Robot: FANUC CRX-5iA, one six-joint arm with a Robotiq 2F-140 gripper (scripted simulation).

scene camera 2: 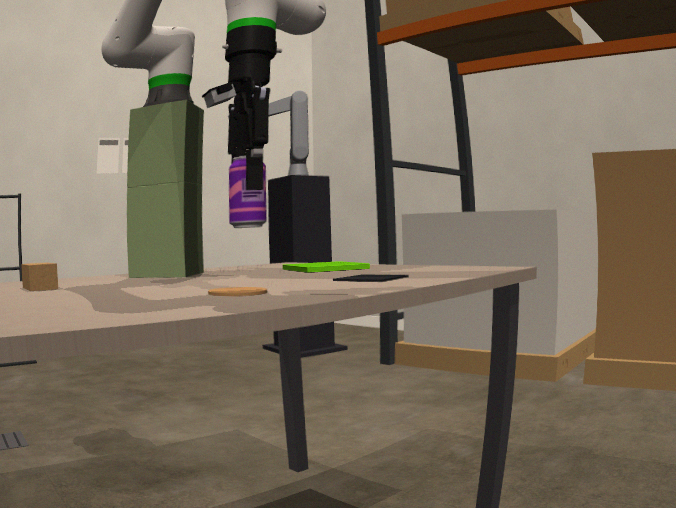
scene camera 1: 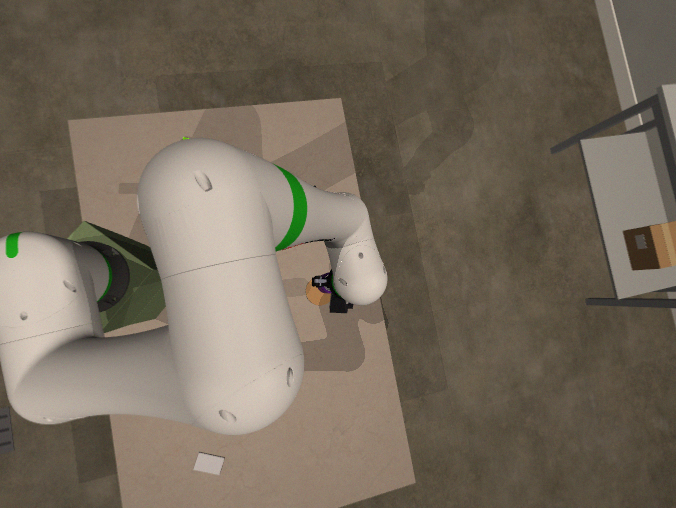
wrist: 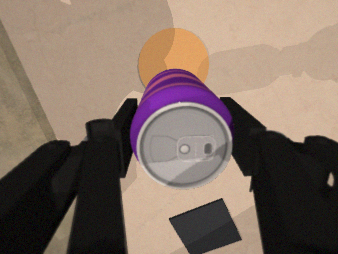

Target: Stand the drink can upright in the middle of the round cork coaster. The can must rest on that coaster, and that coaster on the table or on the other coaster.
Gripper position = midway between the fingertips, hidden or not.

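Note:
The gripper (scene camera 2: 246, 191) is visible here, and it appears in the wrist view (wrist: 178, 114) too. A purple drink can (scene camera 2: 247, 208) is also part of the scene.

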